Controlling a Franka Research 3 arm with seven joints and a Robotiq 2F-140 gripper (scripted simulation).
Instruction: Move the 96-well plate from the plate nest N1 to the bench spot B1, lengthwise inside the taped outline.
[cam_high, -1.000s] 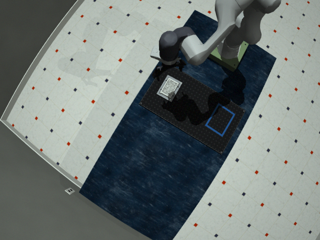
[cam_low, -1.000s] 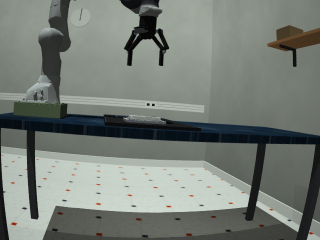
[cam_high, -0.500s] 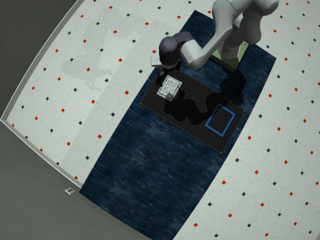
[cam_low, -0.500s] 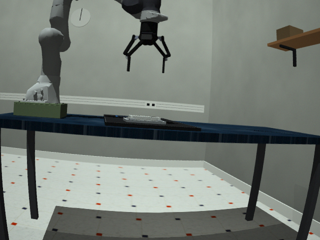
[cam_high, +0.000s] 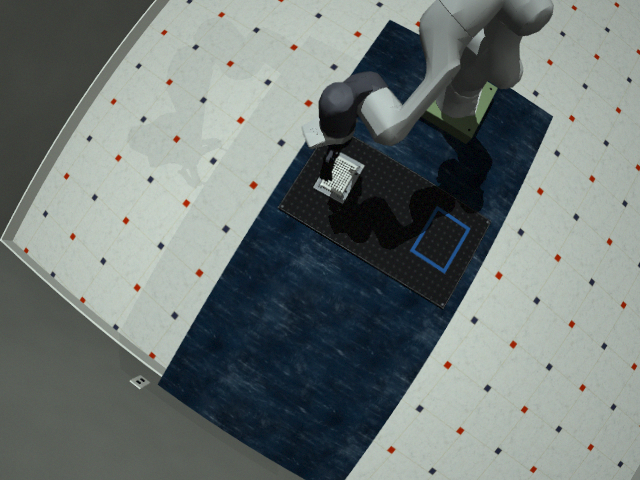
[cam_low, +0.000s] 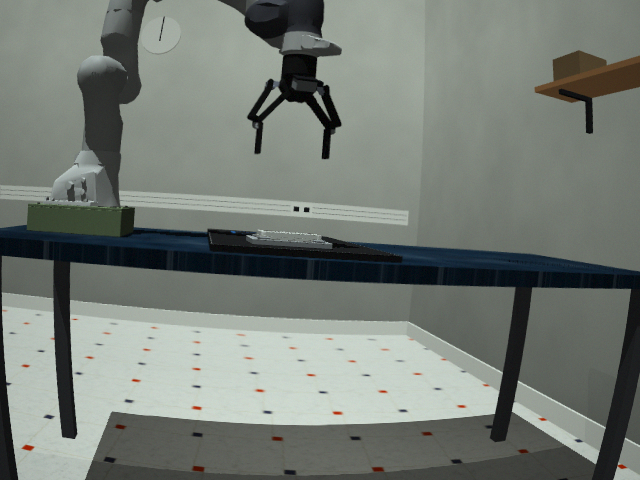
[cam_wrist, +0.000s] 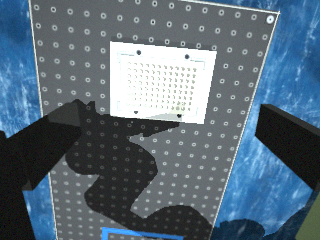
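Now: the white 96-well plate 18 cm below my hand, 1 cm to the left of it and 1 cm ahead of it. The rest, counted from my hand: plate nest N1: 19 cm below, 1 cm to the left, 1 cm ahead.
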